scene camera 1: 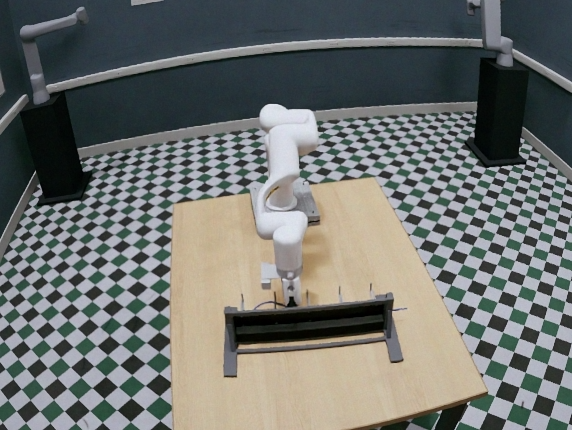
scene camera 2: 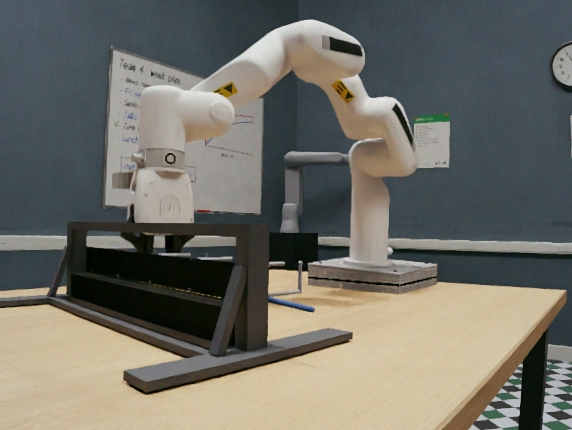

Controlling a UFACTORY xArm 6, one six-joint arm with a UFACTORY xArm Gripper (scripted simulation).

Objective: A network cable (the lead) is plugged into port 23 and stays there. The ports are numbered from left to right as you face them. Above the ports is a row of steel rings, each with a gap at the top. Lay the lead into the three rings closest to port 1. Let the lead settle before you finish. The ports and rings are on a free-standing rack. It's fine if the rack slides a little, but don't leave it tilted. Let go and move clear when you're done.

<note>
In view: a grey rack [scene camera 2: 192, 317].
The grey rack also shows in scene camera 1 [scene camera 1: 314, 322].
</note>
